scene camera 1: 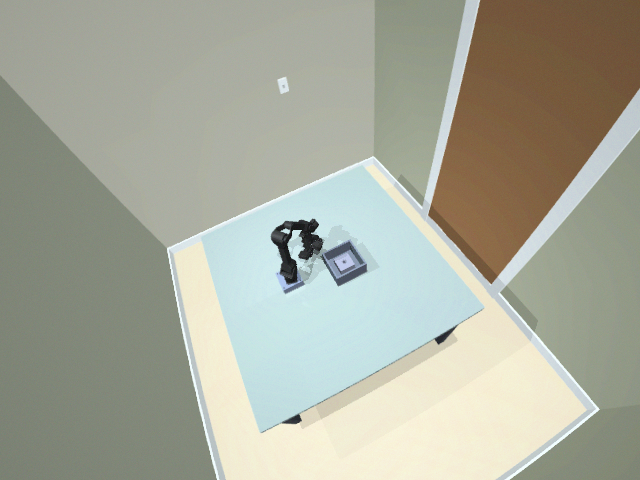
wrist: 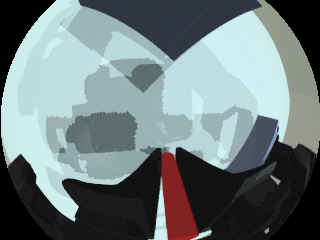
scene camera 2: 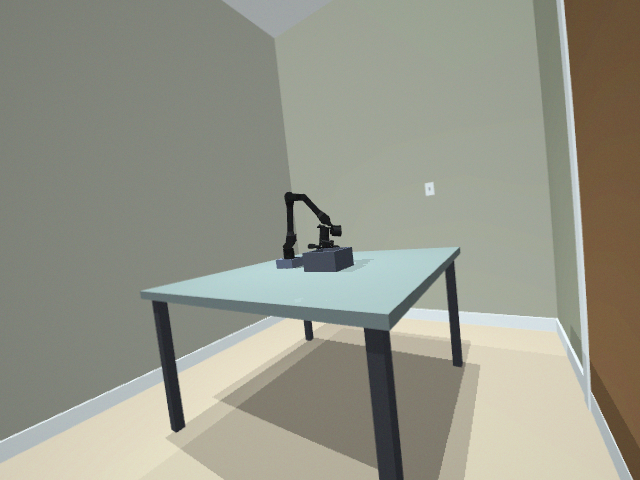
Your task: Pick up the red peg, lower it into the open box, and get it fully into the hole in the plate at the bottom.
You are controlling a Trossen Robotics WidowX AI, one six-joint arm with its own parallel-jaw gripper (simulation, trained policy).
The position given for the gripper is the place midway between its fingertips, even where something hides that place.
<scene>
In view: the gripper [wrist: 168,152] and a grey box [scene camera 1: 348,247].
</scene>
